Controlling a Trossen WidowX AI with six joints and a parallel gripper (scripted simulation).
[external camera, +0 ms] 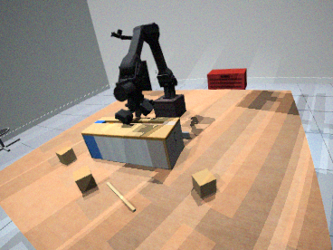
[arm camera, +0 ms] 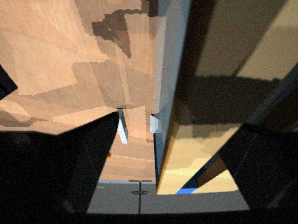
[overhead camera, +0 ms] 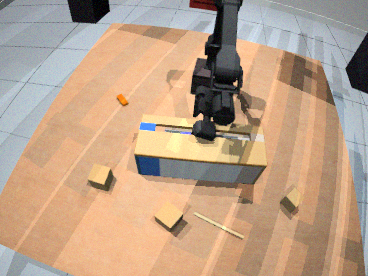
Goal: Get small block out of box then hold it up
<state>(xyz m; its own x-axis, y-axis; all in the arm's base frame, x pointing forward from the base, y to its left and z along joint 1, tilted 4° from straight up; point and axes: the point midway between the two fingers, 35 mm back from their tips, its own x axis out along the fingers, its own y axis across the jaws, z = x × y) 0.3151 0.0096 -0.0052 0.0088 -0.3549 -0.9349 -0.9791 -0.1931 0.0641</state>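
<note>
Now: the box 30 mm ahead of my gripper tip, 40 mm to the left of it and 30 mm below it. From my gripper tip the other things lie so: orange block 110 mm behind, 310 mm to the right, 80 mm below; then thin stick 270 mm ahead, 160 mm to the left, 80 mm below.
</note>
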